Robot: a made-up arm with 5 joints. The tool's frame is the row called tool.
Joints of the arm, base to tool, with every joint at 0 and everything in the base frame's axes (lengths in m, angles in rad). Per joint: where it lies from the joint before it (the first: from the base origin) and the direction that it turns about. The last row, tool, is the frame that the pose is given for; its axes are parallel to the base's.
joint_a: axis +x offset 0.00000 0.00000 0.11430
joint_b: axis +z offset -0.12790 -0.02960 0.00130
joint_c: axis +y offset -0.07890 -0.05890 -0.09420
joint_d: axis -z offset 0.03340 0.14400 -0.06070
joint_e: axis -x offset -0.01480 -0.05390 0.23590
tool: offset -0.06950 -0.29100 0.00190
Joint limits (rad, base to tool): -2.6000..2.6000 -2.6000..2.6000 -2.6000..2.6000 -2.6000..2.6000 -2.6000..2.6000
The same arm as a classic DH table. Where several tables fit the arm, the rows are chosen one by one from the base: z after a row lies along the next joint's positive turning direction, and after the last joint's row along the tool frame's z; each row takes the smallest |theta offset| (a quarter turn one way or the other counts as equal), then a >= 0, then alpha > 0; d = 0 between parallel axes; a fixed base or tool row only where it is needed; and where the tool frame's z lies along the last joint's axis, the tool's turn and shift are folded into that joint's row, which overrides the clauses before.
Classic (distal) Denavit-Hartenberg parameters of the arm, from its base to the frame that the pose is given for. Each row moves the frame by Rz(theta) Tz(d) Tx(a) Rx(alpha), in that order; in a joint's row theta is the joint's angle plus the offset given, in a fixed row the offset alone. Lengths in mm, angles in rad.
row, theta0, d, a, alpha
base (fixed), 1.5708, 114.3, 0, 1.5708
joint_a, 0, -127.9, -29.6, -1.5708
joint_b, 1.5708, -92.9, 78.9, 1.5708
joint_c, 0, 85.1, -33.4, 1.5708
joint_d, -1.5708, -175.2, 53.9, -1.5708
joint_e, 0, 84.3, 291, -1.5708
tool (fixed), 1.5708, 1.9, 0, 0
Joint limits (rad, base to tool): -2.6..2.6 -2.6..2.6 -2.6..2.6 -2.6..2.6 -2.6..2.6

